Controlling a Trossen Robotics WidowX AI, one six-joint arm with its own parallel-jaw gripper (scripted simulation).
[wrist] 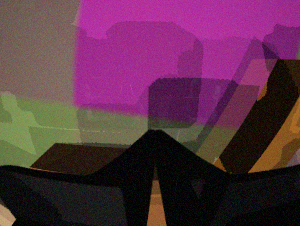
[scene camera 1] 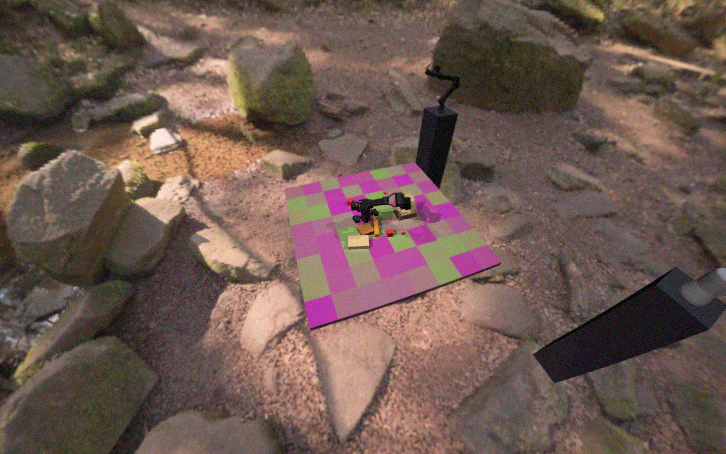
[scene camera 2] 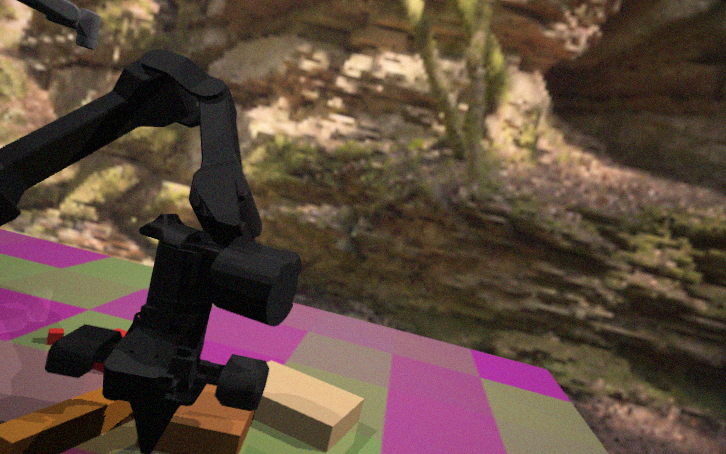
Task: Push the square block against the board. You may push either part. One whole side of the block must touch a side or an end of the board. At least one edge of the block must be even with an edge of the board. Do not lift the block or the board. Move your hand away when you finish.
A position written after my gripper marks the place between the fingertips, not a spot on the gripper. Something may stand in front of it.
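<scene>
There's a tan rectangular block [scene camera 2: 303,407] that I can see, and I can see my gripper [wrist: 154,136] too.
</scene>
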